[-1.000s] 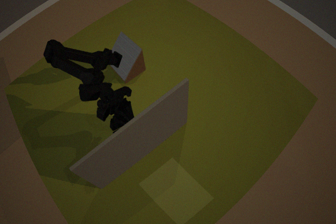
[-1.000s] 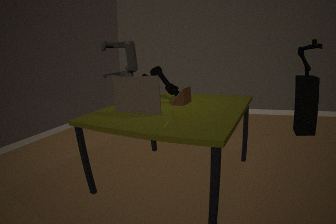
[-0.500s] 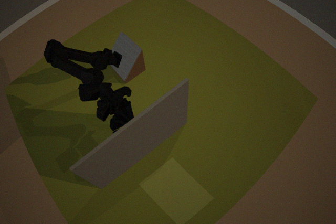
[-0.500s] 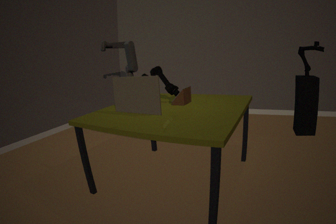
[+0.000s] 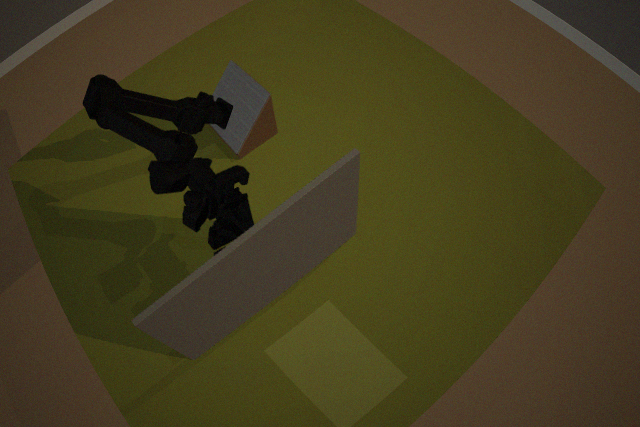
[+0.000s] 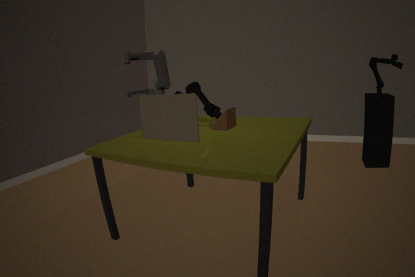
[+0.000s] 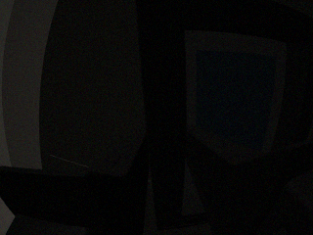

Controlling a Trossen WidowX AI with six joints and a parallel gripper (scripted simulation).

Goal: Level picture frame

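Right now the dark picture frame is 50 mm below my gripper tip and 20 mm to the right of it. Also, from my gripper tip: upright board: 60 mm below, 20 mm to the right, 20 mm ahead.
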